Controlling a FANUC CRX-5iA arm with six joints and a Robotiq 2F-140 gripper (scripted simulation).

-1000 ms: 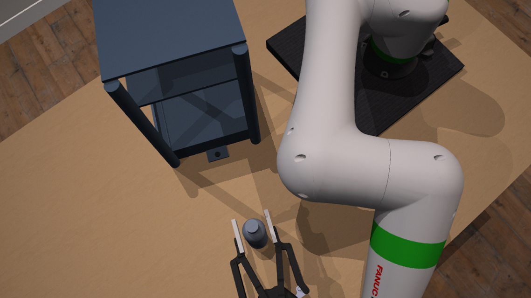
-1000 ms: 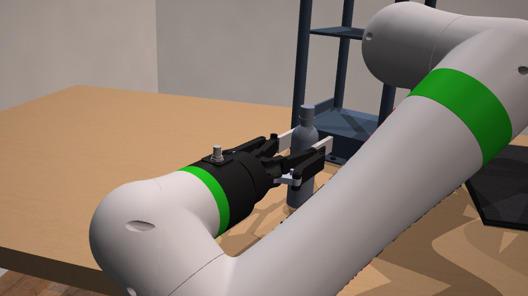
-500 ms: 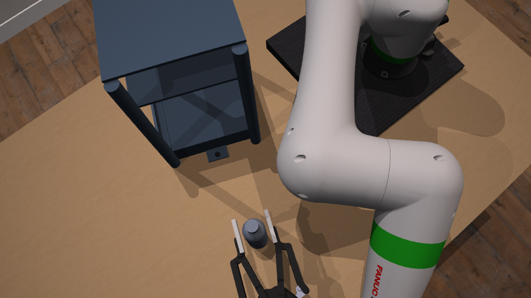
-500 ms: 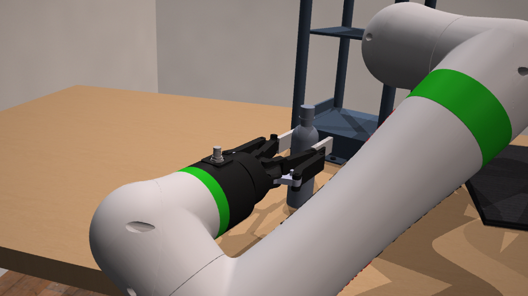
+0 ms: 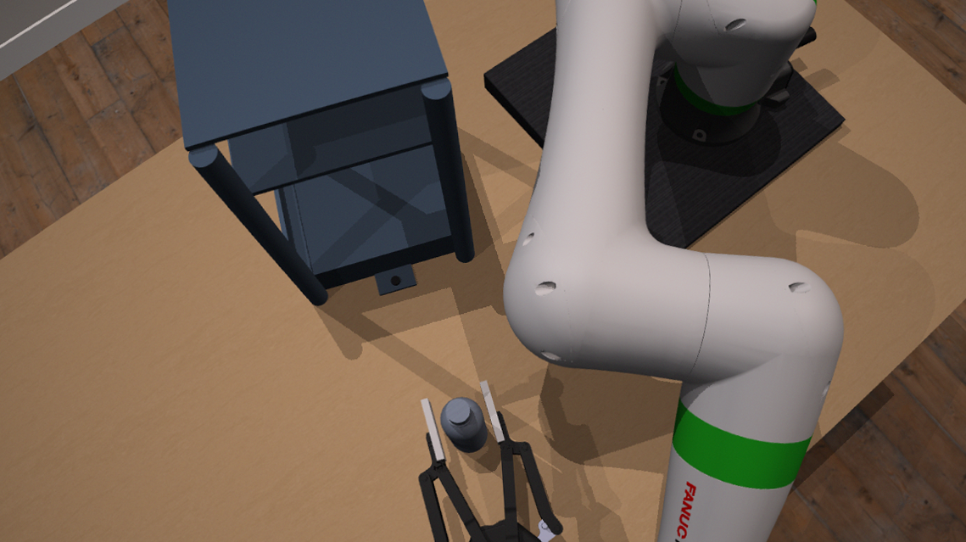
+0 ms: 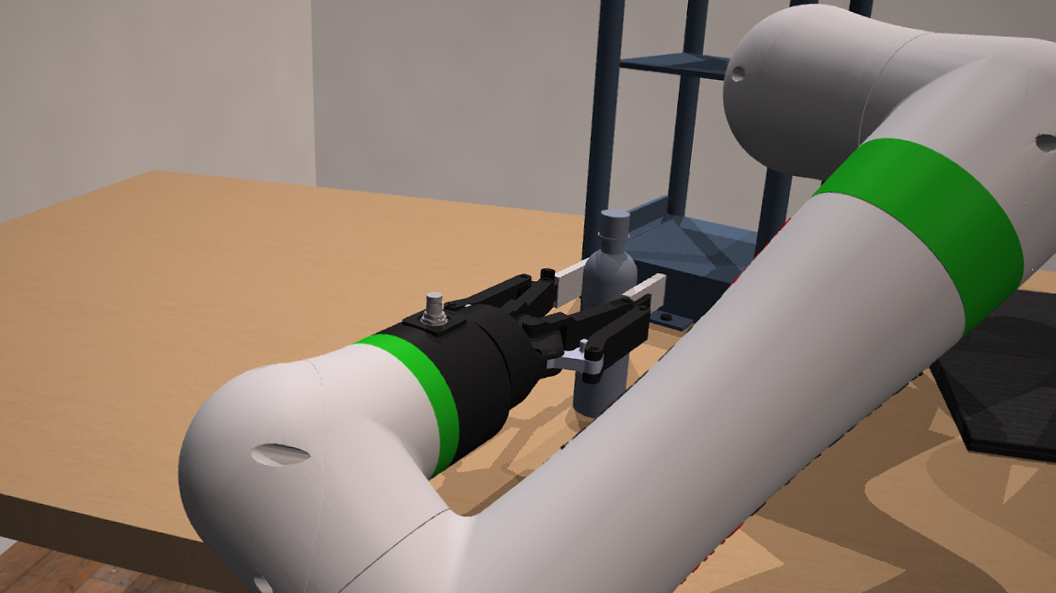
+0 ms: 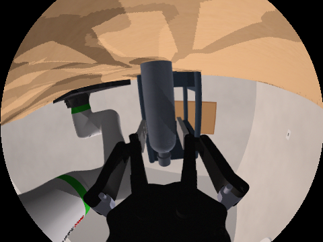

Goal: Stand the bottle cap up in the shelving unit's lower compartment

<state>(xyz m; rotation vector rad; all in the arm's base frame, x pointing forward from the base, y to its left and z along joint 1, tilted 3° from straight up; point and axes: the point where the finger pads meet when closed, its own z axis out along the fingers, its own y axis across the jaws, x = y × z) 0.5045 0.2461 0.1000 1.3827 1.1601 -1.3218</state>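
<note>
Now: the grey bottle right at my hand. From my hand the other things lie so: shelving unit (2 cm behind, 34 cm to the right, 8 cm above).
</note>
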